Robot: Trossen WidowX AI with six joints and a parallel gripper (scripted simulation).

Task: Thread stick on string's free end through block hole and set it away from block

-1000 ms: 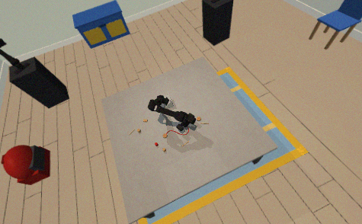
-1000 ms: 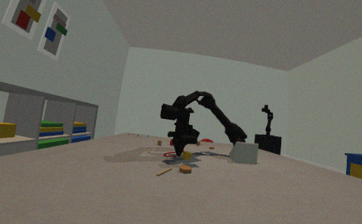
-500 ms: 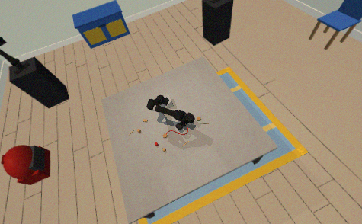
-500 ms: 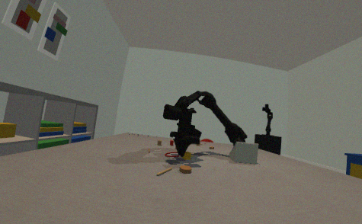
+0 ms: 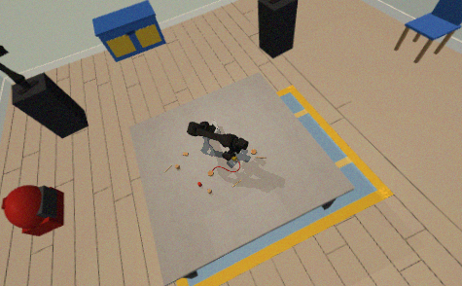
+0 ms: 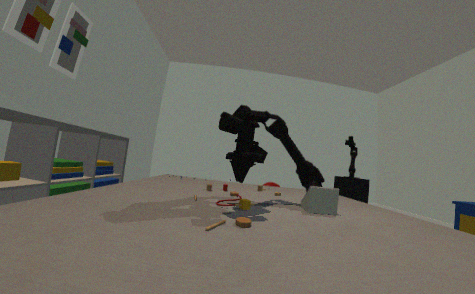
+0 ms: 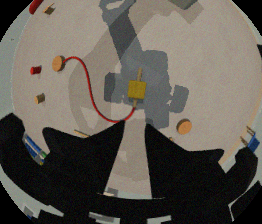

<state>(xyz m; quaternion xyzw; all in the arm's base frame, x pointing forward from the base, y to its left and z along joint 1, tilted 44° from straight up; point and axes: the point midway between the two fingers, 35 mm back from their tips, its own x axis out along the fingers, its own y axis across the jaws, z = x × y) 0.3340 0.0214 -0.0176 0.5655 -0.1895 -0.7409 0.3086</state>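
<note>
My gripper tip is 8 cm above the yellow wooden block, 3 cm past it and 1 cm to the left of it. Also, from my gripper tip: small red piece: 32 cm to the right, 8 cm below, 1 cm ahead.
</note>
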